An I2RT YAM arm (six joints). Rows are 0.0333 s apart.
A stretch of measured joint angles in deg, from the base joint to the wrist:
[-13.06 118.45 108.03 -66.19 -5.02 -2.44]
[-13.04 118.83 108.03 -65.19 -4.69 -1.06]
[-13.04 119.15 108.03 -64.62 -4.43 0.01]
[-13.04 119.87 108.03 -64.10 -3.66 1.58]
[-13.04 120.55 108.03 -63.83 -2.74 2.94]
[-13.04 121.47 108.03 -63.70 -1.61 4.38]
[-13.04 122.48 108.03 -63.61 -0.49 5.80]
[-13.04 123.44 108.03 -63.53 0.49 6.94]
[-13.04 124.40 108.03 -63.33 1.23 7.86]
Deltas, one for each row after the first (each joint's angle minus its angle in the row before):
[0.02 0.38 0.00 1.00 0.33 1.38]
[0.00 0.32 0.00 0.57 0.26 1.07]
[0.00 0.72 0.00 0.52 0.77 1.57]
[0.00 0.68 0.00 0.27 0.92 1.36]
[0.00 0.92 0.00 0.13 1.13 1.44]
[0.00 1.01 0.00 0.09 1.12 1.42]
[0.00 0.96 0.00 0.08 0.98 1.14]
[0.00 0.96 0.00 0.20 0.74 0.92]

